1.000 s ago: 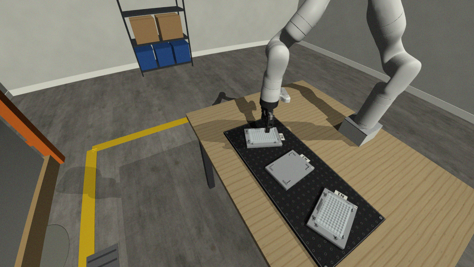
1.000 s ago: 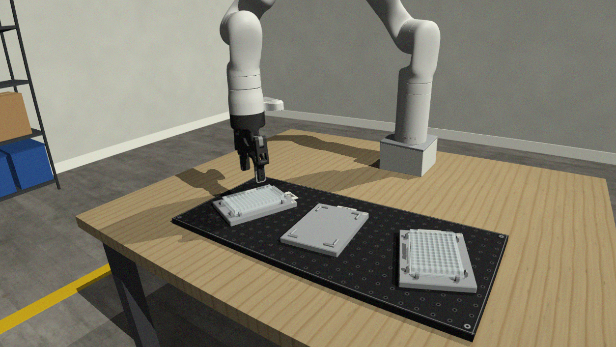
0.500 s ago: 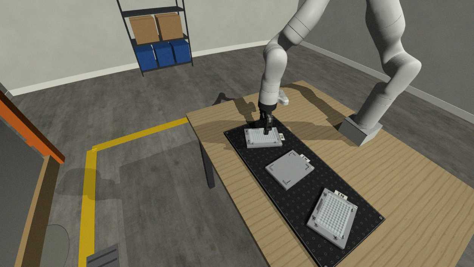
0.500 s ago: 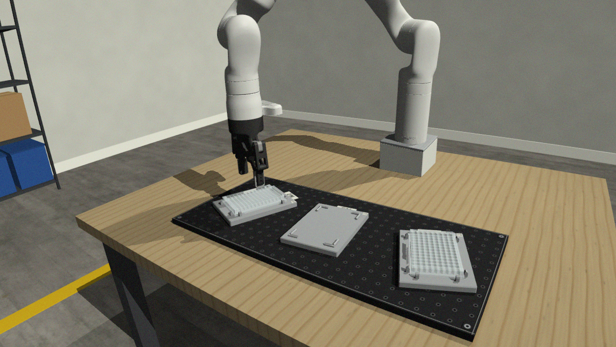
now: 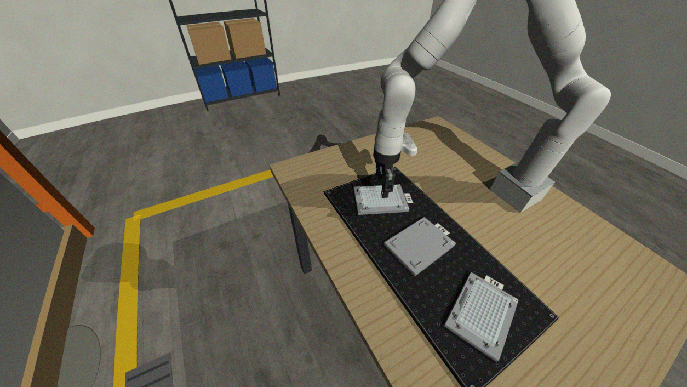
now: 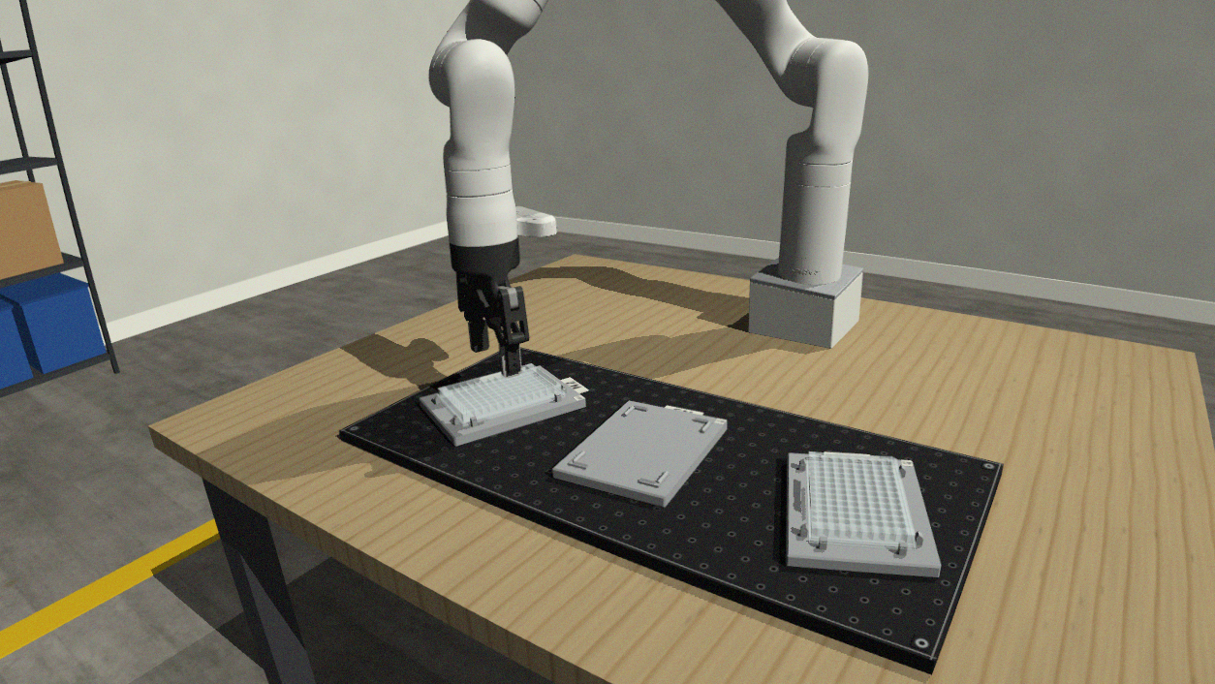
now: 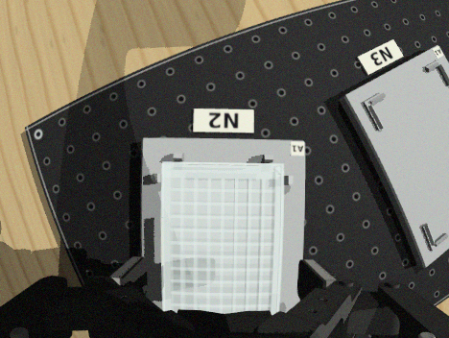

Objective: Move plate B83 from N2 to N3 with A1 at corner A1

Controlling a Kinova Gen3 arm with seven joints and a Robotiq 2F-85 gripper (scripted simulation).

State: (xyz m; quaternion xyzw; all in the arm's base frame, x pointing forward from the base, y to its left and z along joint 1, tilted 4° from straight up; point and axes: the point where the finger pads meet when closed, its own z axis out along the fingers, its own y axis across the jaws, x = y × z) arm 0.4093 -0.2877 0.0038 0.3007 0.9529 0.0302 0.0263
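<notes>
Right now the nest N2 is 6 cm below my hand. Also, from my hand: A1 mark: 3 cm behind, 26 cm to the left, 5 cm below; N3 label: 6 cm behind, 21 cm to the left, 6 cm below; nest N3: 4 cm ahead, 20 cm to the left, 6 cm below.
</notes>
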